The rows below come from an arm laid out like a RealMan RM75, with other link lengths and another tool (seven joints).
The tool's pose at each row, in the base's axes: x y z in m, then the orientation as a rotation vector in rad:
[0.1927, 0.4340, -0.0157, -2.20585, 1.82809, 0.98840]
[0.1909, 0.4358, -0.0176, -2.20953, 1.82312, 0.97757]
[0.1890, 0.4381, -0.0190, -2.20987, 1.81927, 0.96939]
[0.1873, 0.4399, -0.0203, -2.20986, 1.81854, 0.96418]
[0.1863, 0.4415, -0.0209, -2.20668, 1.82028, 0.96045]
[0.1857, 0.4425, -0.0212, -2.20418, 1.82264, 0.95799]
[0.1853, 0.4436, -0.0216, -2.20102, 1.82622, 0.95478]
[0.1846, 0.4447, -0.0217, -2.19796, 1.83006, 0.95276]
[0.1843, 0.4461, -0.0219, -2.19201, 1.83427, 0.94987]
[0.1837, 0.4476, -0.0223, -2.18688, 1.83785, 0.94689]
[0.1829, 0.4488, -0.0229, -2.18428, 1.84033, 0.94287]
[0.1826, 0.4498, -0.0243, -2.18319, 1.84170, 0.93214]
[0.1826, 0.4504, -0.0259, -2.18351, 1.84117, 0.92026]
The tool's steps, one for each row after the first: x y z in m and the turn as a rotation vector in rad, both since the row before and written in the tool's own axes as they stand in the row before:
[-0.0006, 0.0006, 0.0031, 0.00579, 0.00358, -0.00544]
[-0.0013, 0.0007, 0.0029, 0.00572, 0.00114, -0.00376]
[-0.0009, 0.0007, 0.0025, 0.00340, 0.00126, -0.00121]
[-0.0011, 0.0003, 0.0016, 0.00371, -0.00022, 0.00120]
[-0.0007, 0.0002, 0.0009, 0.00241, 0.00007, 0.00167]
[-0.0007, 0.0000, 0.0010, 0.00298, 0.00036, 0.00250]
[-0.0009, 0.0003, 0.0009, 0.00212, 0.00018, 0.00283]
[-0.0011, -0.0001, 0.0009, 0.00417, -0.00124, 0.00348]
[-0.0011, 0.0001, 0.0013, 0.00390, -0.00093, 0.00291]
[-0.0007, 0.0003, 0.0014, 0.00339, 0.00055, 0.00158]
[-0.0001, -0.0004, 0.0017, 0.00697, 0.00307, -0.00036]
[0.0003, -0.0006, 0.0016, 0.00731, 0.00357, -0.00204]

